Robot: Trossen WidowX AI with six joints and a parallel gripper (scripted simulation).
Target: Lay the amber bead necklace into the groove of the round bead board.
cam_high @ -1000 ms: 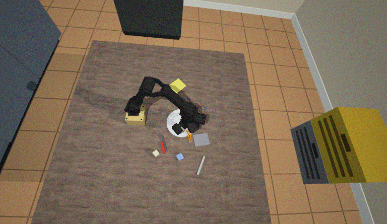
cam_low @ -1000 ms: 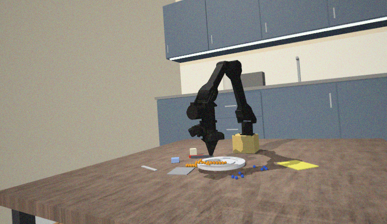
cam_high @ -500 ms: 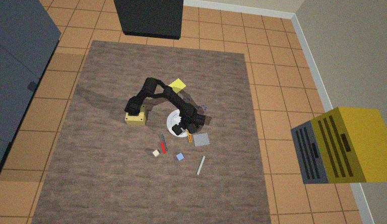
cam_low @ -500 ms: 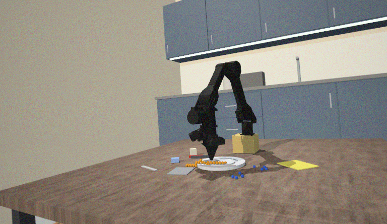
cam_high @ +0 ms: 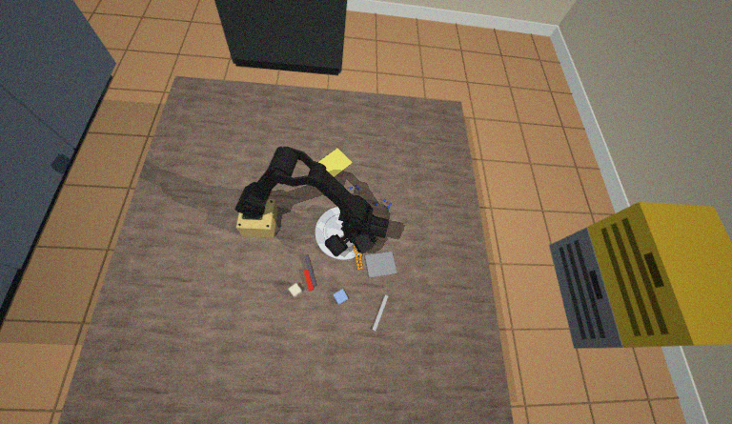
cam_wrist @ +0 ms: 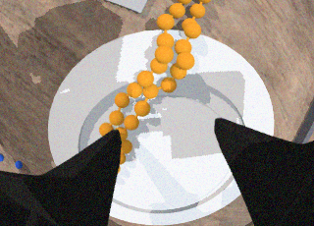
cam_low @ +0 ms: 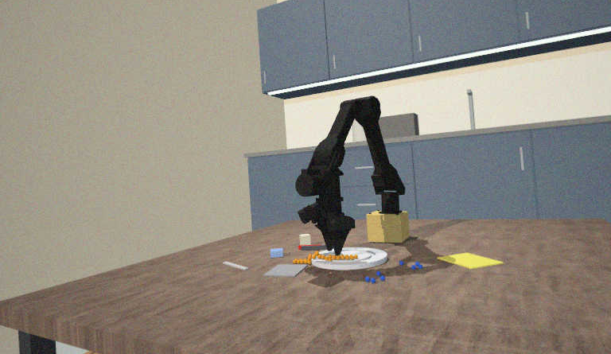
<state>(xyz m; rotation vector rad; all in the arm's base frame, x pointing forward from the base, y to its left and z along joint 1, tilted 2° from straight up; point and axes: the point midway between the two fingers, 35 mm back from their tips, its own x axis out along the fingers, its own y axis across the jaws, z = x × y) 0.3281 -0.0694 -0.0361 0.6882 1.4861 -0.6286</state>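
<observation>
Now: the grey square tile 110 mm ahead of my gripper tip, 80 mm to the right of it and 20 mm below it. Round my gripper tip: cream cube 180 mm behind, 180 mm to the right; then red stick 130 mm behind, 120 mm to the right, 20 mm below; then light blue cube 30 mm behind, 190 mm to the right, 10 mm below.
</observation>
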